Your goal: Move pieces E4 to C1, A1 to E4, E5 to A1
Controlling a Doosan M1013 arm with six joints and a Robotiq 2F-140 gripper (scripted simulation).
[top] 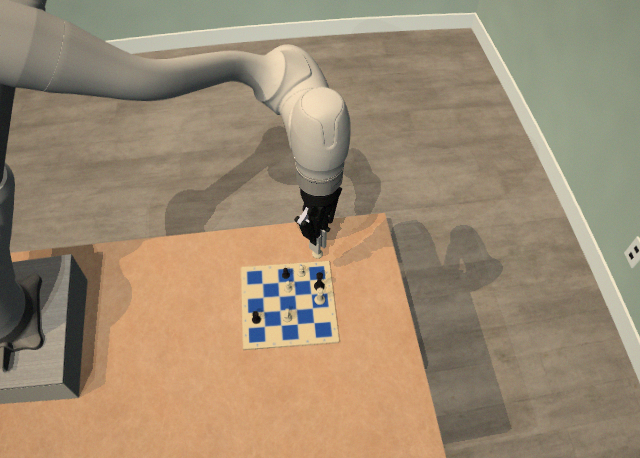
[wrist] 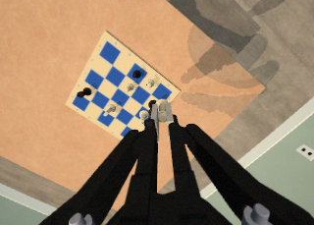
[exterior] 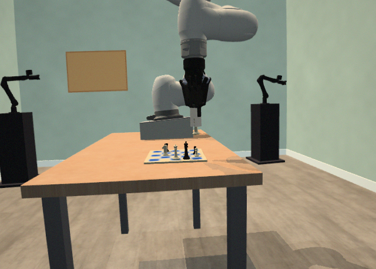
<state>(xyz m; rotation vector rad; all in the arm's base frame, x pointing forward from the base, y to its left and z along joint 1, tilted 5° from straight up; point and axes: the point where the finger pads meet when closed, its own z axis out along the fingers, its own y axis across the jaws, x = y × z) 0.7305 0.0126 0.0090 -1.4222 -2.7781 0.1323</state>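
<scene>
Now: the chessboard 90 mm behind my hand, 60 mm to the right of it and 150 mm below it. Round my hand: tall white piece: 30 mm below.
</scene>
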